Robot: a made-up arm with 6 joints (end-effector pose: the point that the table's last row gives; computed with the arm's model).
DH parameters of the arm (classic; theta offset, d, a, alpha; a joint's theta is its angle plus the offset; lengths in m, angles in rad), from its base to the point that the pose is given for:
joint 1: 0 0.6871 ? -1.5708
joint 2: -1.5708 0 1.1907 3.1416
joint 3: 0 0 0.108 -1.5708
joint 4: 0 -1.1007 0 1.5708
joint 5: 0 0 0 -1.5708
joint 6: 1.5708 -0.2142 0 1.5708
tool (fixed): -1.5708 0 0 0
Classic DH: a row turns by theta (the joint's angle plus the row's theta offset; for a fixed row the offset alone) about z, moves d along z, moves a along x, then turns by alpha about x.
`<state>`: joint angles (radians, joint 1 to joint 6).
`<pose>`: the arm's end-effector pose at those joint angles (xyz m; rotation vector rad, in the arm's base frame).
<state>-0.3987 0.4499 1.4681 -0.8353 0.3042 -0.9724</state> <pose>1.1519 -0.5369 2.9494 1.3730 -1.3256 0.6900</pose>
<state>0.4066 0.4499 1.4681 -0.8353 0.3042 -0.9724</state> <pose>1.1852 0.4586 2.9494 1.9118 -0.7310 1.2109</pose>
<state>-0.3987 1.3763 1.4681 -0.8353 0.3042 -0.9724</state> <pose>2.4234 -1.0725 1.1873 1.6789 -0.7625 -0.1726</pose>
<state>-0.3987 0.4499 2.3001 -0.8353 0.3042 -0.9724</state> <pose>0.1736 -0.1247 2.9721 0.8616 -1.6930 1.4525</pose>
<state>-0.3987 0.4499 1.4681 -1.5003 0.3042 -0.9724</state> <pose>1.1757 -0.5647 2.9292 2.0302 -1.1877 0.9872</pose>
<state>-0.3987 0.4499 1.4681 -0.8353 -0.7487 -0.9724</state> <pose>1.2999 -0.4303 2.8351 1.4193 -0.2017 0.4248</pose>
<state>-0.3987 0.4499 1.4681 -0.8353 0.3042 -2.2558</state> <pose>1.1519 -0.5369 2.9494 2.3233 -0.8128 1.6862</pose>
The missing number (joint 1, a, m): 0.1957
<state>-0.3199 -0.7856 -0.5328 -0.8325 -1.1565 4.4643</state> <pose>0.5286 -0.0223 1.8025 2.4699 0.8582 -0.5328</pose>
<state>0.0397 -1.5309 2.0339 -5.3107 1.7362 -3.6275</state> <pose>-1.8777 0.1001 0.0900 -1.6849 -0.6727 1.2408</pose>
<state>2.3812 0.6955 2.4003 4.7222 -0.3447 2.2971</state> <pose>-0.5414 0.4151 2.8775 1.4143 -1.5498 1.1872</pose>
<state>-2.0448 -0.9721 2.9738 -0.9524 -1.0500 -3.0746</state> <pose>0.8765 1.3768 0.4883 0.5278 0.0925 0.3018</pose>
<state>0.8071 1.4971 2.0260 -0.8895 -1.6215 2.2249</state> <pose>1.4966 1.8033 1.3016 -1.3632 -0.9722 2.0317</pose>
